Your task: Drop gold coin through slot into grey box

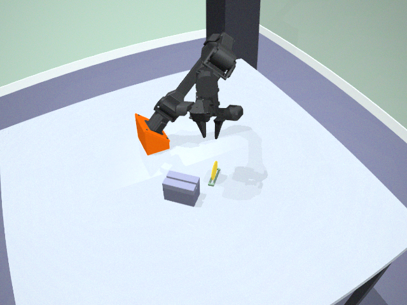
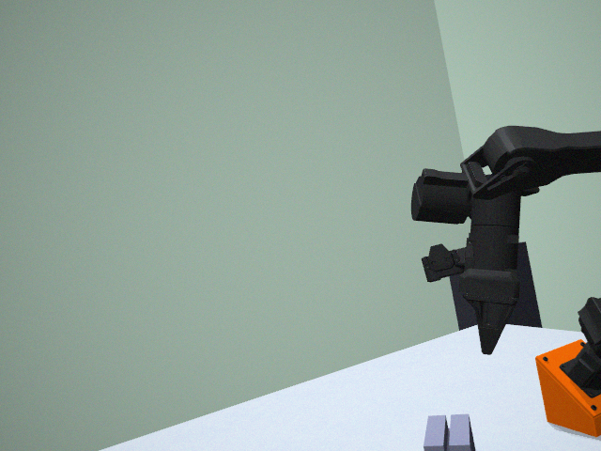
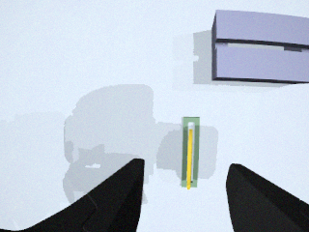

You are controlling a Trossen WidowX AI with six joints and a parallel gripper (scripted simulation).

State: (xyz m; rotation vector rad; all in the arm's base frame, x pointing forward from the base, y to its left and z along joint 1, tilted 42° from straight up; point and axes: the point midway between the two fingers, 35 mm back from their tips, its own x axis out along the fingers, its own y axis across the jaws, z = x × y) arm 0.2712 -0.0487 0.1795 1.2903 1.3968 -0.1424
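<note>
My gripper tip is now 170 mm above the gold coin, 30 mm to the right of it and 30 mm past it.
</note>
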